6 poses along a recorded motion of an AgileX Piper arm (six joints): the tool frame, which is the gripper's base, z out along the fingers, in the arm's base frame.
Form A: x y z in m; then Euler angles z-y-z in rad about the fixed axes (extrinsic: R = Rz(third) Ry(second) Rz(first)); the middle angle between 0 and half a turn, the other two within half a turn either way.
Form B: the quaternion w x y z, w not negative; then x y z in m. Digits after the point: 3 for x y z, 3 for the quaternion.
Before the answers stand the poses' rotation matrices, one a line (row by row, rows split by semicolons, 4 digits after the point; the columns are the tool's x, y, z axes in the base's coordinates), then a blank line. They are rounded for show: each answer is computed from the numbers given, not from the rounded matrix.
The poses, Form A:
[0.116 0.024 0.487 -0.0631 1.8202 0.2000]
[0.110 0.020 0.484 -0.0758 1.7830 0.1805]
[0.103 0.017 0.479 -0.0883 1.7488 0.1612]
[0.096 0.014 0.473 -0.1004 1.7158 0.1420]
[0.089 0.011 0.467 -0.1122 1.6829 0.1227]
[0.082 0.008 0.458 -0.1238 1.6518 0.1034]
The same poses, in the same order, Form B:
-0.2289 -0.2135 0.9497; -0.1107 0.9750 0.1925; -0.9671 -0.0611 -0.2468
-0.1930 -0.1947 0.9617; -0.1122 0.9781 0.1755; -0.9748 -0.0740 -0.2106
-0.1599 -0.1753 0.9714; -0.1154 0.9807 0.1580; -0.9804 -0.0868 -0.1771
-0.1281 -0.1551 0.9795; -0.1196 0.9829 0.1400; -0.9845 -0.0992 -0.1445
-0.0966 -0.1341 0.9863; -0.1247 0.9847 0.1216; -0.9875 -0.1113 -0.1119
-0.0671 -0.1124 0.9914; -0.1311 0.9860 0.1029; -0.9891 -0.1231 -0.0809

[0.612 -0.104 0.783 0.042 0.116 0.024 0.487]
[0.627 -0.099 0.772 0.033 0.110 0.020 0.484]
[0.641 -0.095 0.761 0.023 0.103 0.017 0.479]
[0.654 -0.091 0.751 0.014 0.096 0.014 0.473]
[0.666 -0.087 0.740 0.003 0.089 0.011 0.467]
[0.678 -0.083 0.730 -0.007 0.082 0.008 0.458]

